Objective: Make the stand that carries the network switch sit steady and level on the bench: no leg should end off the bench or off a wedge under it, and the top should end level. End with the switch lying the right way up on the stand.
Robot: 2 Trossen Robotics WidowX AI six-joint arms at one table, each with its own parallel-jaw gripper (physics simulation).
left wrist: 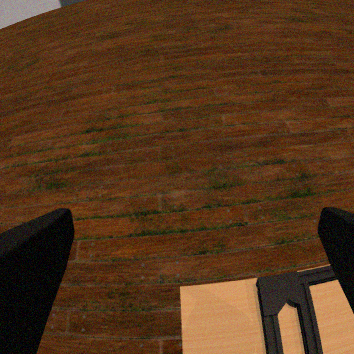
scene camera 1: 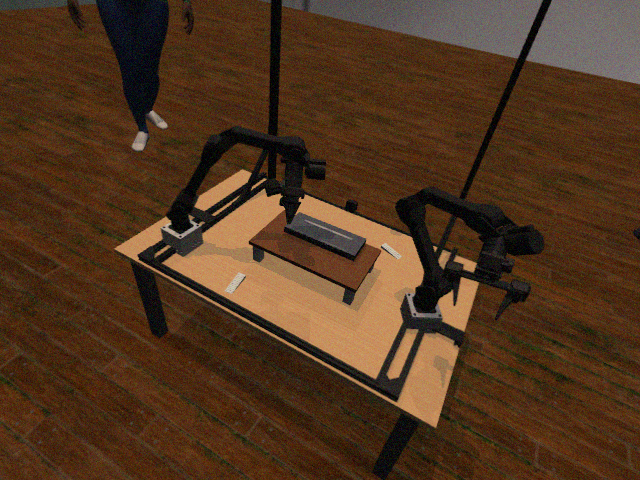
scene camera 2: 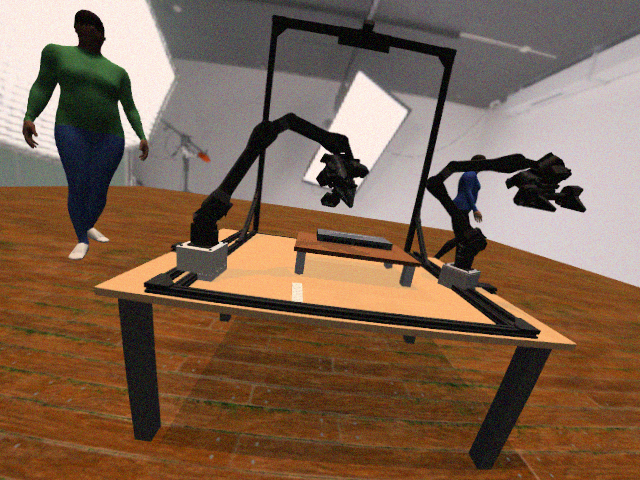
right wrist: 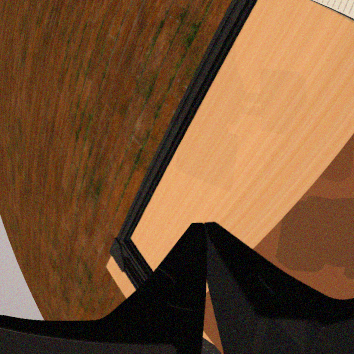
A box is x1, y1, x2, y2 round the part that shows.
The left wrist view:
my left gripper: [0, 206, 353, 353]
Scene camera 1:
my left gripper: [444, 249, 530, 320]
my right gripper: [265, 174, 304, 223]
brown stand: [249, 210, 381, 304]
network switch: [284, 212, 365, 260], on the brown stand
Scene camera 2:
my left gripper: [513, 165, 585, 212]
my right gripper: [316, 162, 368, 207]
brown stand: [294, 232, 420, 286]
network switch: [316, 228, 392, 249]
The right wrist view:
my right gripper: [0, 221, 353, 353]
brown stand: [203, 132, 353, 353]
